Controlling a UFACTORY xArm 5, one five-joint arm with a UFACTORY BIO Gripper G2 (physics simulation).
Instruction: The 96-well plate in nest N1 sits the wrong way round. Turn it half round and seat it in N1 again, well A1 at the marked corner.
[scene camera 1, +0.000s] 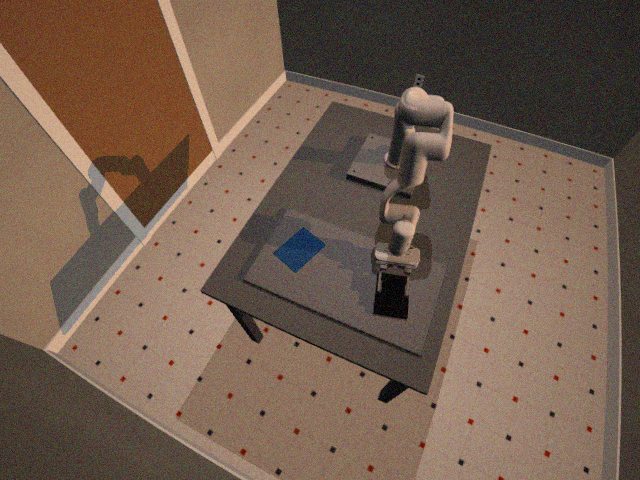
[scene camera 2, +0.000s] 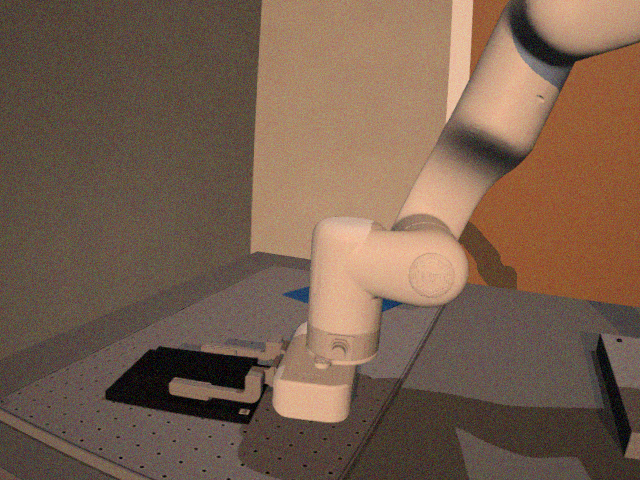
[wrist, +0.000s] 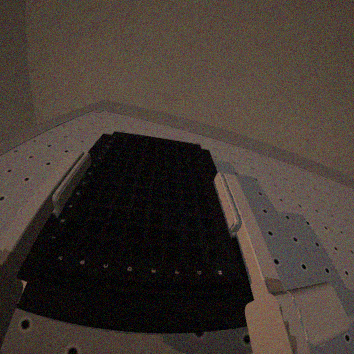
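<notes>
The black 96-well plate lies level and low at the black nest N1. Plate and nest are hard to tell apart, so I cannot tell whether the plate is fully down. In the wrist view, letters run along its near edge, with A at the left, and marks run up its left side. A pale corner mark shows at the near left in the wrist view, partly hidden there. My gripper is shut on the plate, one finger along each long side.
The nest stands on a grey perforated board on the dark table. A flat blue rectangle lies on the board, away from the nest. A raised grey slab is under the arm's base.
</notes>
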